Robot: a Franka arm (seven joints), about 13 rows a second.
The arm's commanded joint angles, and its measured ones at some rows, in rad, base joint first. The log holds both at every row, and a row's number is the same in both.
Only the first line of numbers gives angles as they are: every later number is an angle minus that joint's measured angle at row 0.
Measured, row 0:
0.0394 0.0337 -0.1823 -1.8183 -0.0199 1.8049 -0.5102
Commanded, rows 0 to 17:
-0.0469 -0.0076 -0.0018 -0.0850 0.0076 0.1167 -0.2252
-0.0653 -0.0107 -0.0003 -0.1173 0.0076 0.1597 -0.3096
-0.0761 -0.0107 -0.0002 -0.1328 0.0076 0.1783 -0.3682
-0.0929 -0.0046 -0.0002 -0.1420 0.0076 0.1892 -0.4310
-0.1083 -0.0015 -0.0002 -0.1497 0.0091 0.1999 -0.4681
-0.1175 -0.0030 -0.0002 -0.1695 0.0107 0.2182 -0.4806
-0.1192 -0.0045 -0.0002 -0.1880 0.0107 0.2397 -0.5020
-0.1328 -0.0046 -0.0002 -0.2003 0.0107 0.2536 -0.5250
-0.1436 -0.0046 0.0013 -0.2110 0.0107 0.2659 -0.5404
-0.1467 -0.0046 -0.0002 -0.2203 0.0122 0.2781 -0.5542
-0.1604 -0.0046 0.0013 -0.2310 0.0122 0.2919 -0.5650
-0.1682 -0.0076 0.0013 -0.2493 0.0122 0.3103 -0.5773
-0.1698 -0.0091 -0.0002 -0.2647 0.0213 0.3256 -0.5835
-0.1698 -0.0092 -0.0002 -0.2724 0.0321 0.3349 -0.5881
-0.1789 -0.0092 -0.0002 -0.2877 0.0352 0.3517 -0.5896
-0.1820 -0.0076 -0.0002 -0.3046 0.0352 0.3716 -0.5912
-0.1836 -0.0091 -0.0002 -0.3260 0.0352 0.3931 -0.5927
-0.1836 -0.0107 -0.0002 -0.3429 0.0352 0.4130 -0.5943
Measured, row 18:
-0.1715 0.0090 -0.0029 -0.2919 0.0118 0.3591 -0.5665
